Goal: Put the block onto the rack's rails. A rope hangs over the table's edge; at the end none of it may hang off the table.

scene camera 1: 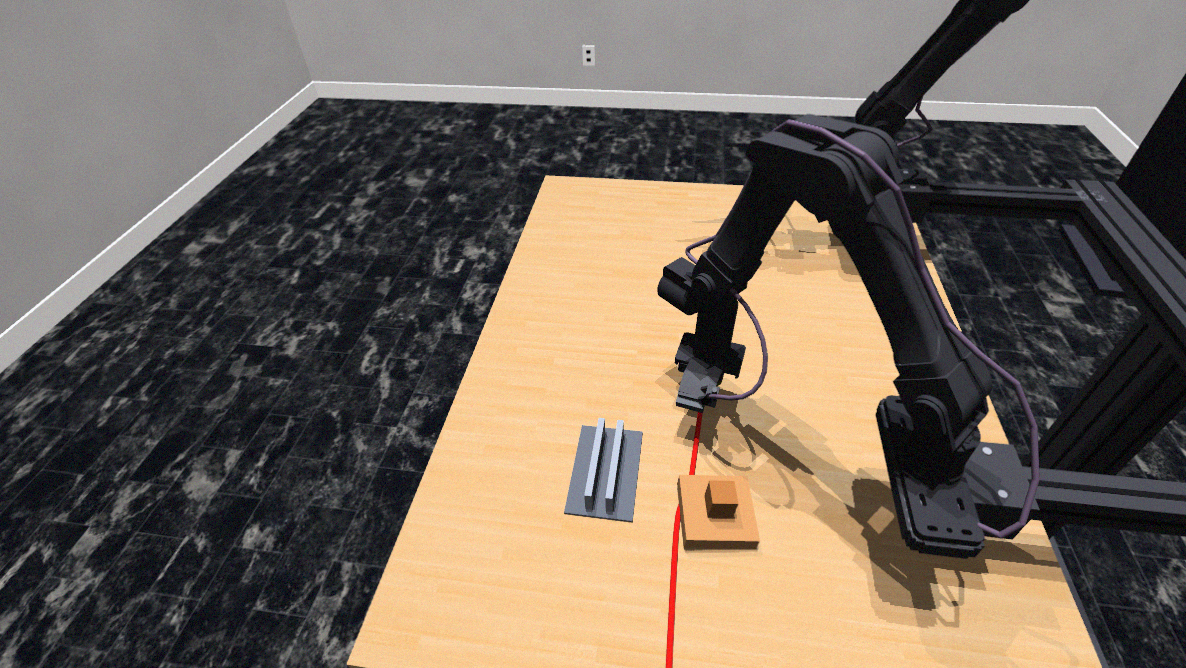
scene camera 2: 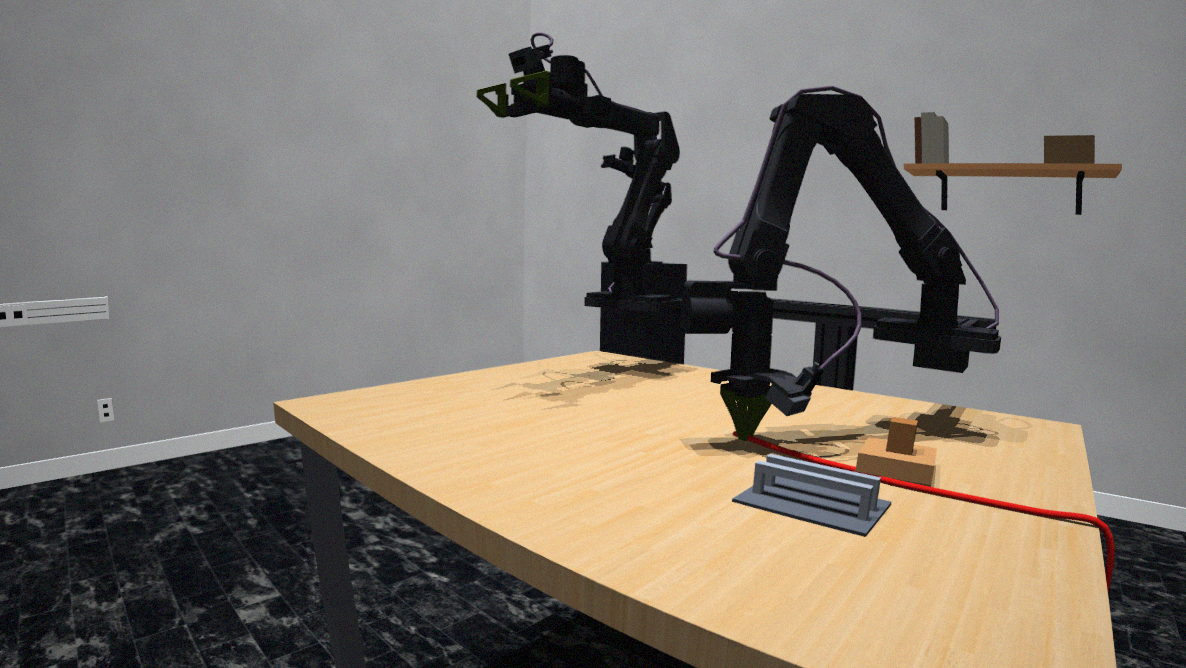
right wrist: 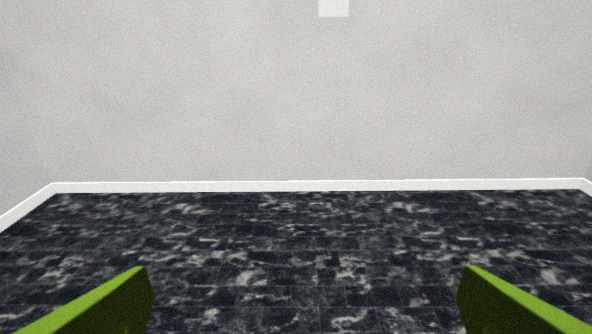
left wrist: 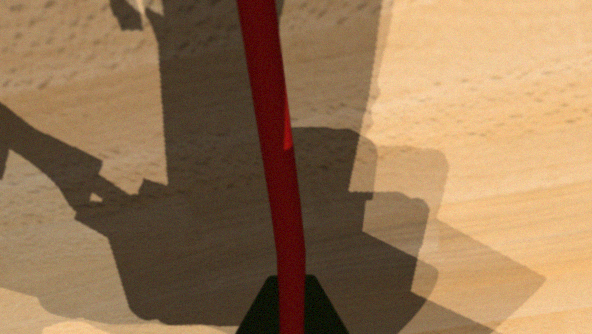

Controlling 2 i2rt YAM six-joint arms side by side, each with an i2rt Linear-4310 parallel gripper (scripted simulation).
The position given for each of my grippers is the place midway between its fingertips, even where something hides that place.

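Note:
Brown block (scene camera 1: 707, 503), (scene camera 2: 893, 458); out of frame in the left wrist view, out of frame in the right wrist view. Grey rack (scene camera 1: 609, 496), (scene camera 2: 826, 507). My left gripper (scene camera 2: 744, 439), (scene camera 1: 704, 393), (left wrist: 291, 290). My right gripper (scene camera 2: 493, 88).

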